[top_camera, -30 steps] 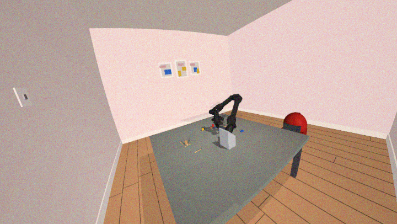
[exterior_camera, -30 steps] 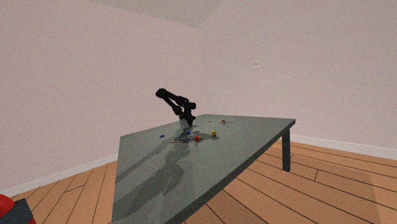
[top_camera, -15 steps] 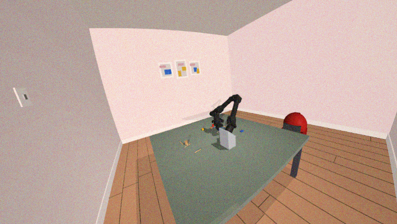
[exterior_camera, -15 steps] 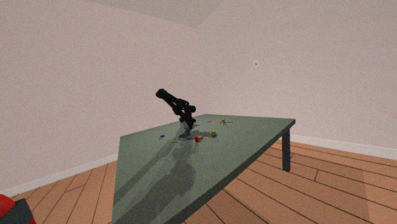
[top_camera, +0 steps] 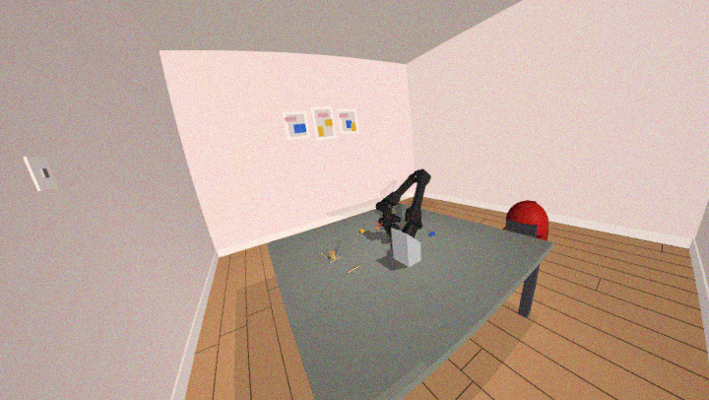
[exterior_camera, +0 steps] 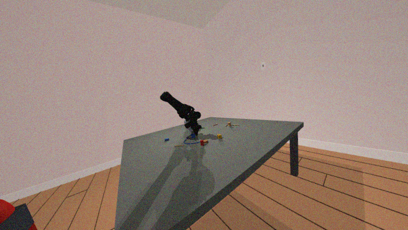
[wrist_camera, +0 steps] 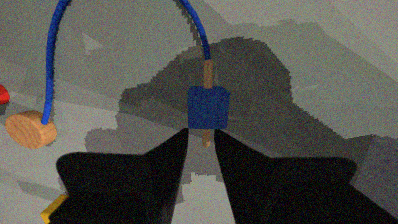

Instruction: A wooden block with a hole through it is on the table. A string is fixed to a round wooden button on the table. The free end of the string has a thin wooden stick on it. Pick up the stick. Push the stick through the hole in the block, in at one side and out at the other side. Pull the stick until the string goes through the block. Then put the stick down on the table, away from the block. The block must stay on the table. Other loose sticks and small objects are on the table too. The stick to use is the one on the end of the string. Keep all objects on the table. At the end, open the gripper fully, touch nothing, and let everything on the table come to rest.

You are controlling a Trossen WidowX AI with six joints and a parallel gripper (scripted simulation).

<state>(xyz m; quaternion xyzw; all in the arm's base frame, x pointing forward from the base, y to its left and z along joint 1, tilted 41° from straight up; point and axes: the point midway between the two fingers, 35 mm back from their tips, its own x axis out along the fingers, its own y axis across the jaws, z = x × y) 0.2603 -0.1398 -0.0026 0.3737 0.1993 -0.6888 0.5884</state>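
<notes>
My gripper tip is now 10 mm past the thin wooden stick and 40 mm to the left of it. The rest, counted from my gripper tip: red piece (200 mm ahead, 90 mm to the right); then thin stick (40 mm ahead, 210 mm to the right, 10 mm below); then round wooden button (180 mm ahead, 40 mm to the right, 10 mm below).
</notes>
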